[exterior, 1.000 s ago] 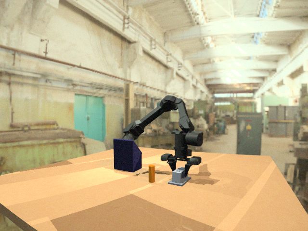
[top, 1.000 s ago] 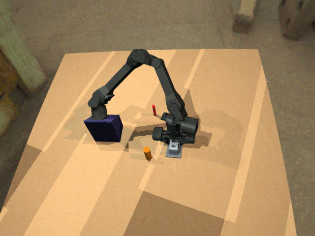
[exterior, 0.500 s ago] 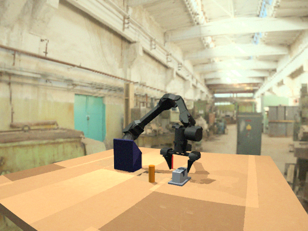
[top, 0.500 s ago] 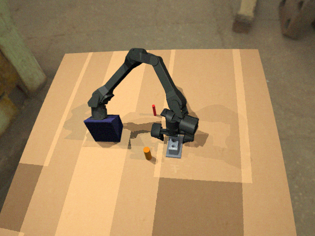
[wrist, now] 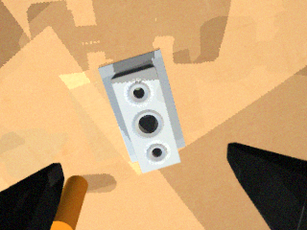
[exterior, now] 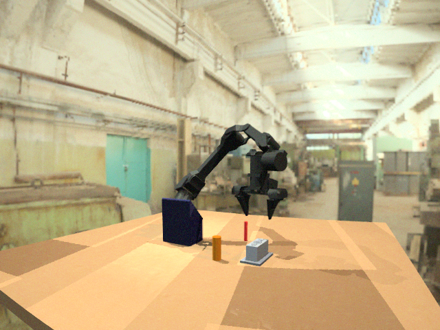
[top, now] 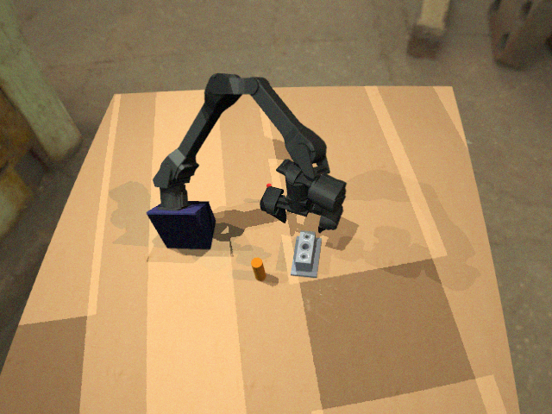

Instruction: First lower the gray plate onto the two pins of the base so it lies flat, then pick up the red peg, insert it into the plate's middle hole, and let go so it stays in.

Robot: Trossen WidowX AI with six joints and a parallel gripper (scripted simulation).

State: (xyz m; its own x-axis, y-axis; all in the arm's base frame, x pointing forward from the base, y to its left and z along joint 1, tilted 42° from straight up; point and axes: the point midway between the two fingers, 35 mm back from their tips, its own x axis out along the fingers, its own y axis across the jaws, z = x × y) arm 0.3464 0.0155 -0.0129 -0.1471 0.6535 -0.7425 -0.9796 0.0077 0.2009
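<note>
The red peg is 130 mm behind my gripper tip, 160 mm to the left of it and 100 mm below it. Round my gripper tip: gray plate: 10 mm ahead, 10 mm to the right, 90 mm below; orange cylinder: 100 mm behind, 90 mm to the right, 100 mm below; flat gray base: 10 mm ahead, 10 mm to the right, 130 mm below.
</note>
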